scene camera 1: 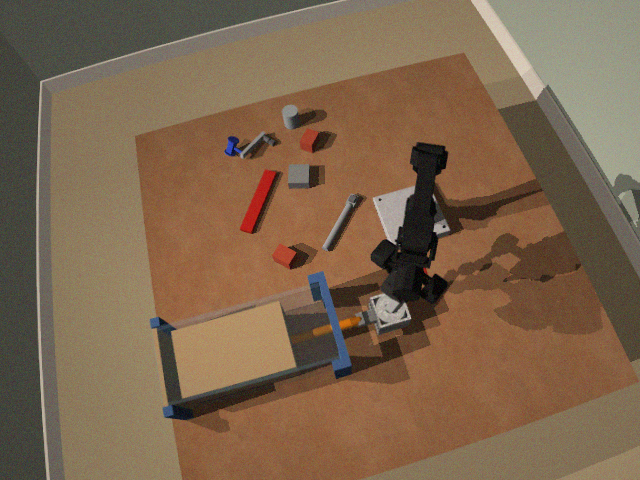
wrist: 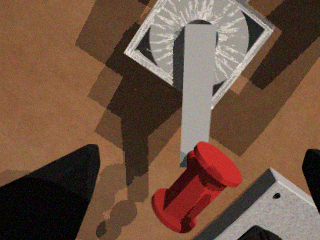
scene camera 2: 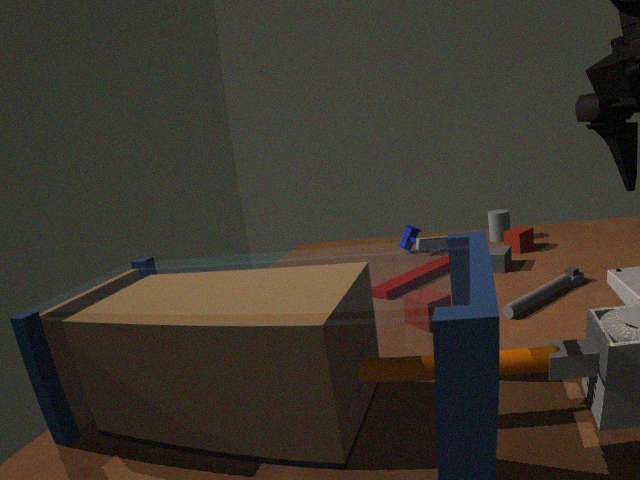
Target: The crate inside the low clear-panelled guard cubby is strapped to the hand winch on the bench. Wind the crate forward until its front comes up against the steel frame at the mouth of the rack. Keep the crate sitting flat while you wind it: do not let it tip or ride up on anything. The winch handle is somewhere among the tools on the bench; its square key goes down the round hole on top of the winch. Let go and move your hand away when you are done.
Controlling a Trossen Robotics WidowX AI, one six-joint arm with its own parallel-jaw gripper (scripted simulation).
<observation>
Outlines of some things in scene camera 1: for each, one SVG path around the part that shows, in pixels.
My gripper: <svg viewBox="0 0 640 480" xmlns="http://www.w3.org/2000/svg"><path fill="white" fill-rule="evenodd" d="M424 273L422 284L425 287L421 290L420 296L434 304L448 284L446 280L443 280L437 274L431 278ZM382 240L371 253L371 261L383 270L386 269L389 274L380 289L397 303L406 303L408 300L399 300L393 295L397 269L401 265L400 263L394 263L396 245L388 239Z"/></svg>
A red bar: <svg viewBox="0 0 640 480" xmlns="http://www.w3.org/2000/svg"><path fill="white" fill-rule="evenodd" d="M275 171L264 170L239 228L240 231L253 233L277 175Z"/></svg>
</observation>
